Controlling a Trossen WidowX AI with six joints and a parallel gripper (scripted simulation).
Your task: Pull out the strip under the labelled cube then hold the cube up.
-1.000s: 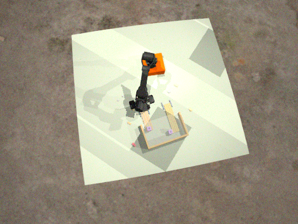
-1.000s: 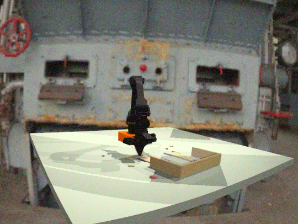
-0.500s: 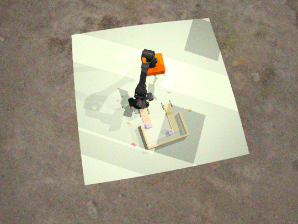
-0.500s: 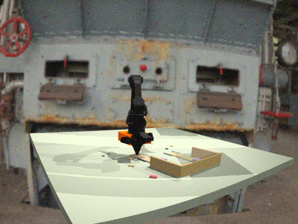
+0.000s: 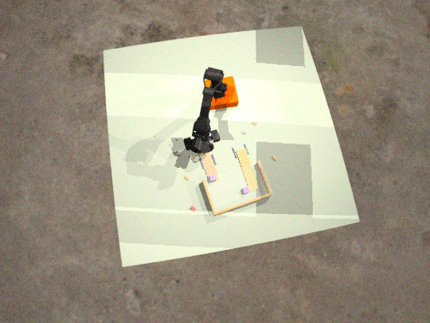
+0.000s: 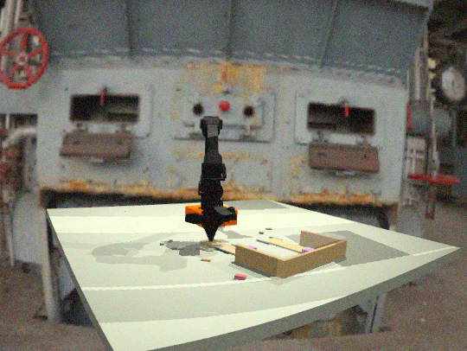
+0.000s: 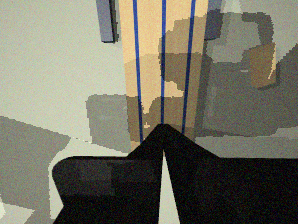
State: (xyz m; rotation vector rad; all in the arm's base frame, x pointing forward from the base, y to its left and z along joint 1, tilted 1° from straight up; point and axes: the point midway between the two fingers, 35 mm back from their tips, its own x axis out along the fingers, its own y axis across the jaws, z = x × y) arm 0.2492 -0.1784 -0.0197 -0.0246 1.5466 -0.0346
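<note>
Now: the strip 9 cm ahead of my gripper tip. The rest, counted from my gripper tip: pink block: 32 cm ahead, 15 cm to the right.
</note>
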